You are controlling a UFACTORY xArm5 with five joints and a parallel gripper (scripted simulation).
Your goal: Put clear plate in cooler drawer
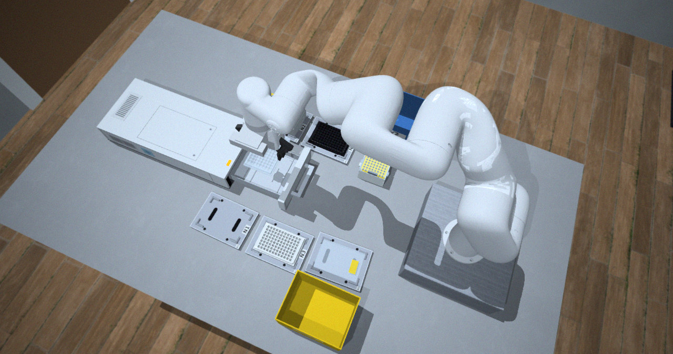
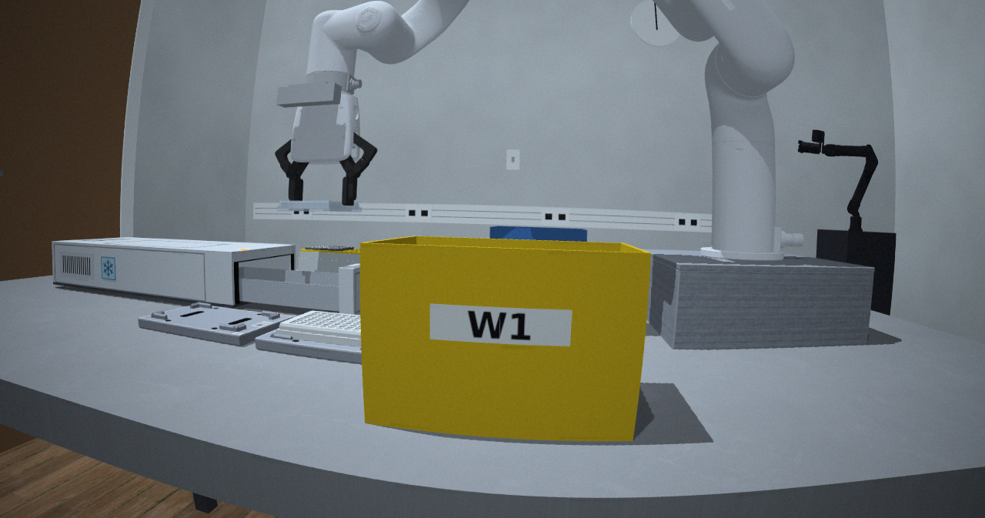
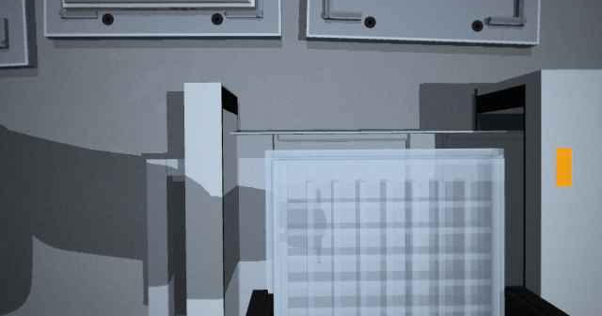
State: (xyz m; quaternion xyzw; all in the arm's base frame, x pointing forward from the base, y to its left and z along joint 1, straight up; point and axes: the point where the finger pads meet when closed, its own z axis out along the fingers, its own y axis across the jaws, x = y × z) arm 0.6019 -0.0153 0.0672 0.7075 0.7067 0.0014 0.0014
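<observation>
Now: hand 40 mm short of the drawer and 120 mm above it. The rest, counted from my hand: cooler CD 180 mm ahead, 120 mm below; then clear plate 10 mm below; then yellow tip rack 40 mm ahead, 190 mm to the right, 100 mm below.
</observation>
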